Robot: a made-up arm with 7 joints.
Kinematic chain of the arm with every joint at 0, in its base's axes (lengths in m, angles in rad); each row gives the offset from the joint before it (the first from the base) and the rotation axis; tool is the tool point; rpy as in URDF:
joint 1: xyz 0 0 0.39 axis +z
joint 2: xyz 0 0 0 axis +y
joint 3: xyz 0 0 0.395 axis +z
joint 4: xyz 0.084 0 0 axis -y
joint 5: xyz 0.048 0 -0.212 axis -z
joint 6: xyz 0 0 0 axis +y
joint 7: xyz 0.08 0 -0.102 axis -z
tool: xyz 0 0 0 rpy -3.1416 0 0
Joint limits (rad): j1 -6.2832..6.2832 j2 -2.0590..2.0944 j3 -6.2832..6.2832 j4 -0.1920..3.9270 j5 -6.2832..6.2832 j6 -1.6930..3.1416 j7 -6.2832..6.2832
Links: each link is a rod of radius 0.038 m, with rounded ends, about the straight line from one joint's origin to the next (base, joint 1, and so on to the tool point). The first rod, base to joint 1, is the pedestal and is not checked.
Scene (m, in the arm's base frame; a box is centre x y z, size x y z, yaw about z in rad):
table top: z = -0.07
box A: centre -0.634 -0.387 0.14 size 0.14 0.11 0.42 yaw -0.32
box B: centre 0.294 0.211 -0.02 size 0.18 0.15 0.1 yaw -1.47
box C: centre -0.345 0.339 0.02 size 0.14 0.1 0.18 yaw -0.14
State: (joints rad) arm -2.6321 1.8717 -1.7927 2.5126 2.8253 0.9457 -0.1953
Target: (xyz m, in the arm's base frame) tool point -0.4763 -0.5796 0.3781
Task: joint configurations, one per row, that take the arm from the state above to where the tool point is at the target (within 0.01 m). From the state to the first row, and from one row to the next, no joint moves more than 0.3 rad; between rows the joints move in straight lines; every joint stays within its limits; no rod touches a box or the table.
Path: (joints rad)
1: -2.6489 1.6536 -1.8180 2.6599 2.8074 1.0793 -0.1045
2: -2.6657 1.4356 -1.8433 2.8072 2.7896 1.2130 -0.0138
3: -2.6825 1.2175 -1.8686 2.9546 2.7717 1.3466 0.0770
4: -2.4762 1.3557 -1.8676 2.8724 2.8016 1.2175 -0.0138
5: -2.2699 1.4940 -1.8666 2.7903 2.8315 1.0883 -0.1045
6: -2.0636 1.6322 -1.8656 2.7082 2.8614 0.9592 -0.1953

